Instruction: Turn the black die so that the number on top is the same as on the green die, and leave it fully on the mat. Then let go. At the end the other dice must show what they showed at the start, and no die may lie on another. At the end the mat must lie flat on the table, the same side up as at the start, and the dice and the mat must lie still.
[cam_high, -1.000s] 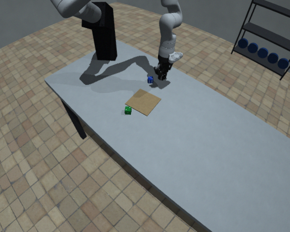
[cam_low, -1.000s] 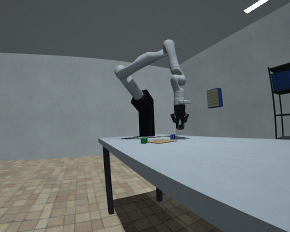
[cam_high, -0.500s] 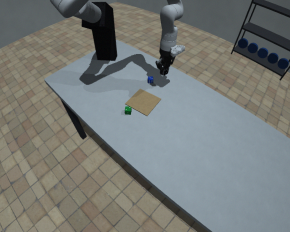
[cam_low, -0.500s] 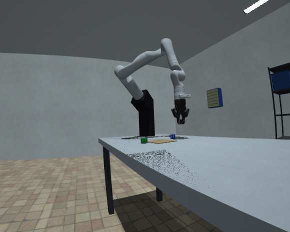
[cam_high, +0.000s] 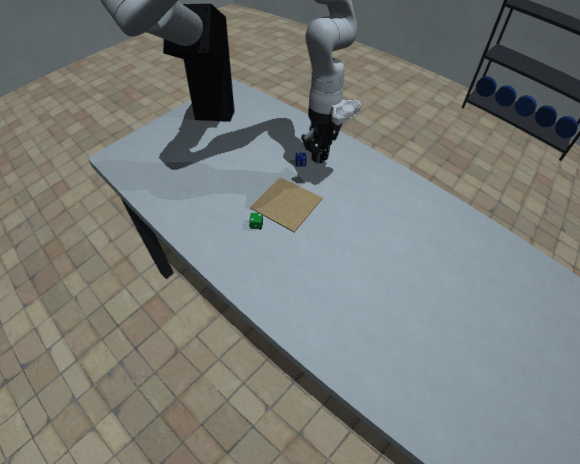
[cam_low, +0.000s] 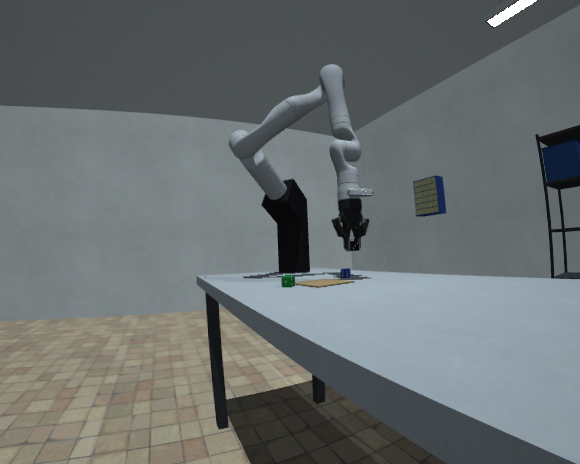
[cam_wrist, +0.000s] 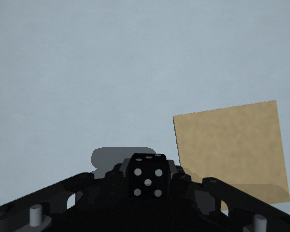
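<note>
My gripper is now 50 mm past the tan mat, 100 mm to the left of it and 110 mm above it. Round my hand: blue die: 80 mm behind, 60 mm to the left, 100 mm below; then green die: 90 mm behind, 200 mm to the right, 100 mm below; then black die: right at my hand.
</note>
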